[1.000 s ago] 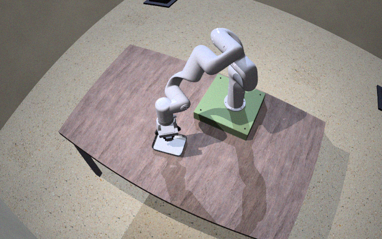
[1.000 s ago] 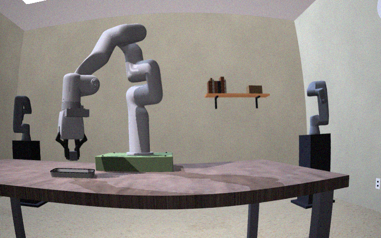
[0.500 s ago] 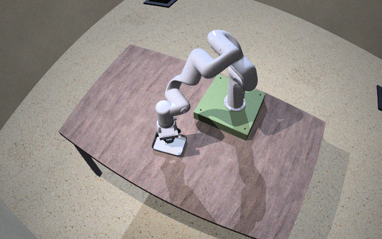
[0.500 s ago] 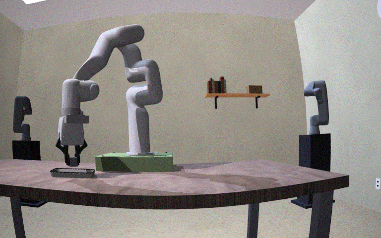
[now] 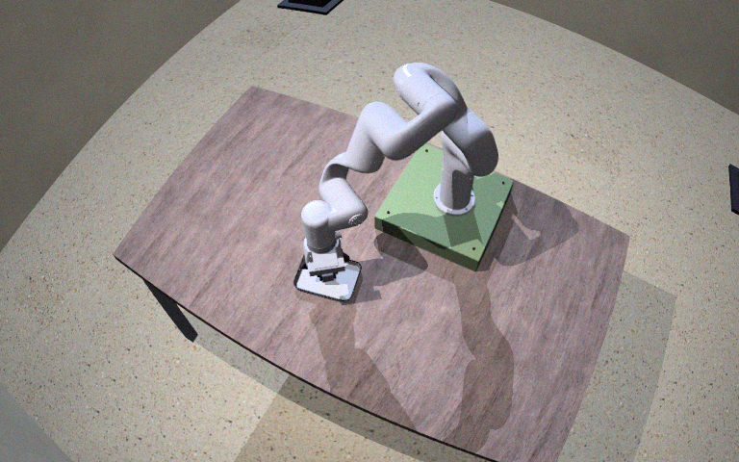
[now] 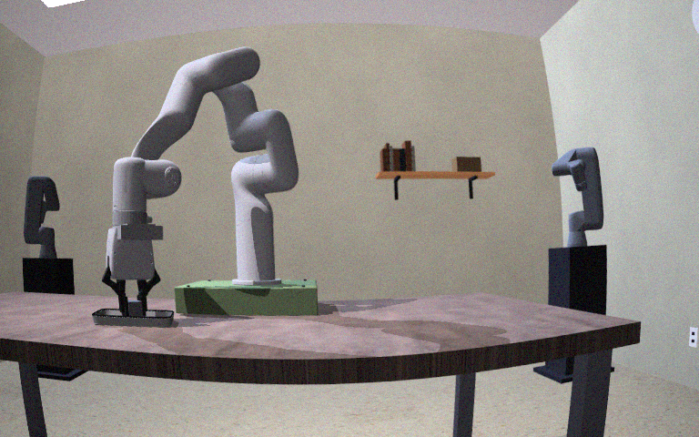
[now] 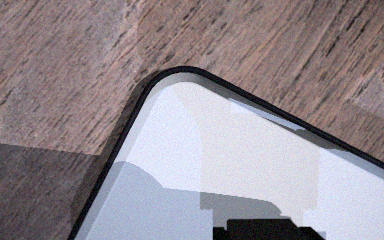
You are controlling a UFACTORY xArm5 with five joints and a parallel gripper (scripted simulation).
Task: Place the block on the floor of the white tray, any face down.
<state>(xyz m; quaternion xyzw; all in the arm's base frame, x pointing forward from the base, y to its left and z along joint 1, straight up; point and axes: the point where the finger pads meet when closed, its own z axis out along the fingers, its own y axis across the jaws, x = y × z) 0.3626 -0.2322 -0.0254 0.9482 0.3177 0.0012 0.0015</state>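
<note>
Right now my hand is 1 cm above the grey block. Round my hand: white tray: 2 cm below.
</note>
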